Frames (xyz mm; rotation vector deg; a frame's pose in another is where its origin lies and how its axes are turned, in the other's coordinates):
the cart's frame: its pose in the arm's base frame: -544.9 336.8 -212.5 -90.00 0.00 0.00
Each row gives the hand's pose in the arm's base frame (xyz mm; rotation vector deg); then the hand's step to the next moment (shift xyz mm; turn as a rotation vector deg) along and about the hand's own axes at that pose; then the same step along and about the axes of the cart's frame.
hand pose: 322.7 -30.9 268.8 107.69 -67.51 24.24
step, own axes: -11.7 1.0 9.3 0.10 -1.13 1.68
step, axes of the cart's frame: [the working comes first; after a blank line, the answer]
step, axes of the arm's base frame: -8.1 -1.0 -12.6 0.77 -1.19 -1.45

-8.1 12.6 -1.0 0.77 1.45 -1.19
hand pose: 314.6 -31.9 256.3 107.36 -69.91 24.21
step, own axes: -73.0 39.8 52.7 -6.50 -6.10 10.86
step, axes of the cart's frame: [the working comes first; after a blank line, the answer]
step, axes of the arm's base frame: -77.1 -5.8 -60.9 0.55 -3.72 -13.54

-77.1 60.9 -5.8 0.55 13.54 -3.72
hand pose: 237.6 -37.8 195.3 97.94 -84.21 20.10
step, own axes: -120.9 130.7 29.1 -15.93 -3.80 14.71
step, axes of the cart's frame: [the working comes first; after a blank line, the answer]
step, axes of the arm's base frame: -161.4 65.4 -47.1 -5.29 -0.04 -21.37

-161.4 47.1 65.4 -5.29 21.37 -0.04
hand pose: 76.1 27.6 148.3 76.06 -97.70 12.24
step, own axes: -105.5 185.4 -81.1 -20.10 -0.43 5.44
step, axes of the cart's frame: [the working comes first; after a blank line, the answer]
step, axes of the arm's base frame: -111.5 195.6 37.4 -3.05 9.90 -18.07

-111.5 -37.4 195.6 -3.05 18.07 9.90
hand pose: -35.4 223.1 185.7 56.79 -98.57 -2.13
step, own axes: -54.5 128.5 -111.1 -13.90 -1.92 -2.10
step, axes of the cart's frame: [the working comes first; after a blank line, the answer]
step, axes of the arm's base frame: 16.7 165.7 63.9 3.57 8.34 -10.91

16.7 -63.9 165.7 3.57 10.91 8.34
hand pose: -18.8 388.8 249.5 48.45 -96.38 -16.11
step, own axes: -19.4 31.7 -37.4 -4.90 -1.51 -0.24
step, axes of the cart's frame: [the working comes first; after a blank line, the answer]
step, axes of the arm's base frame: 23.7 44.5 15.4 1.11 2.22 -4.49

23.7 -15.4 44.5 1.11 4.49 2.22
